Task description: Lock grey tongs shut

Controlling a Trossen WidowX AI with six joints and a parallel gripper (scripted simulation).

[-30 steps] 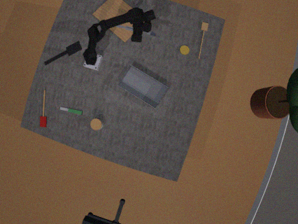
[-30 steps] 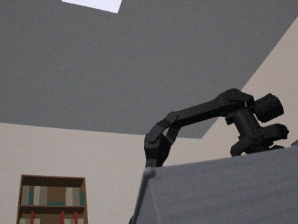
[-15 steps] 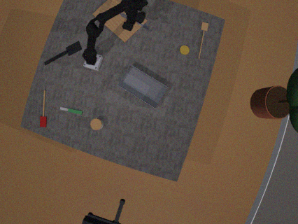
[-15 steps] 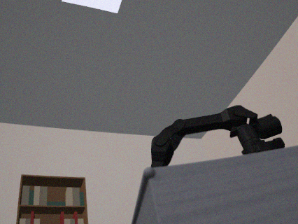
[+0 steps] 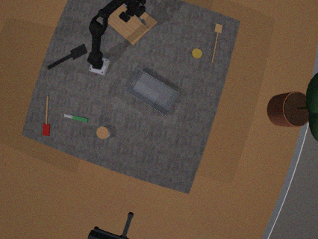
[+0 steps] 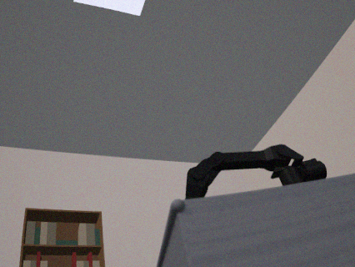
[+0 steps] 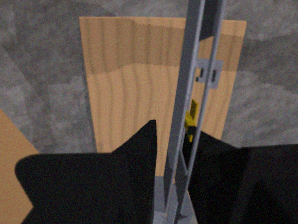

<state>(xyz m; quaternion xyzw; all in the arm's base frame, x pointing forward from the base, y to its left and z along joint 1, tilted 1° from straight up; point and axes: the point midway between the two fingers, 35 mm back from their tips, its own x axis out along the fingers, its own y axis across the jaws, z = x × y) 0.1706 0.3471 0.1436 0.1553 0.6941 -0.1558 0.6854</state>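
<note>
Now: the wooden board 8 cm behind my gripper tip, 4 cm to the left of it and 15 cm below it. Also, from my gripper tip: black spatula (42 cm behind, 33 cm to the right, 15 cm below); then red spatula (46 cm behind, 80 cm to the right, 15 cm below); then roasting tin (23 cm ahead, 45 cm to the right, 13 cm below).
</note>
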